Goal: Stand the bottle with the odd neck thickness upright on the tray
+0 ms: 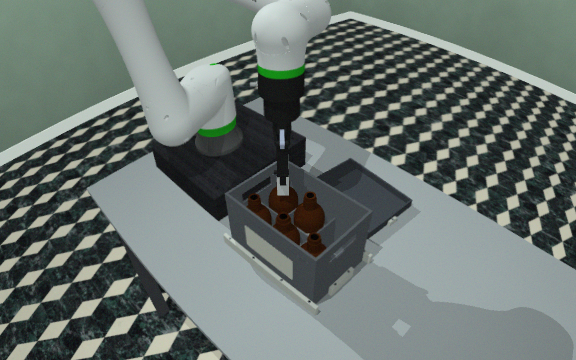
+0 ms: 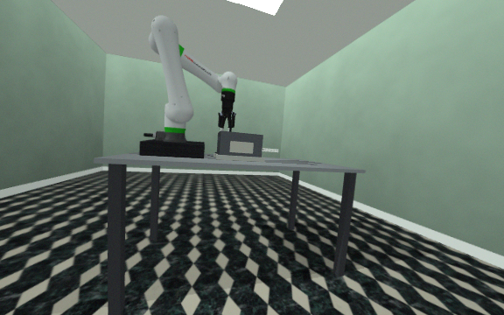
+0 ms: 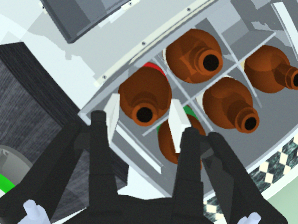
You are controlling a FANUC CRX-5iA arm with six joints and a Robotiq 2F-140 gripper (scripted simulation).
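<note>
My hand is 8 cm above the glass bottle. The rest, counted from my hand: brown bottle: 10 cm ahead, 8 cm below, 7 cm to the right; crate: 10 cm ahead, 9 cm below, 3 cm to the right; dark grey tray: 23 cm to the left, 16 cm below, 4 cm ahead.
</note>
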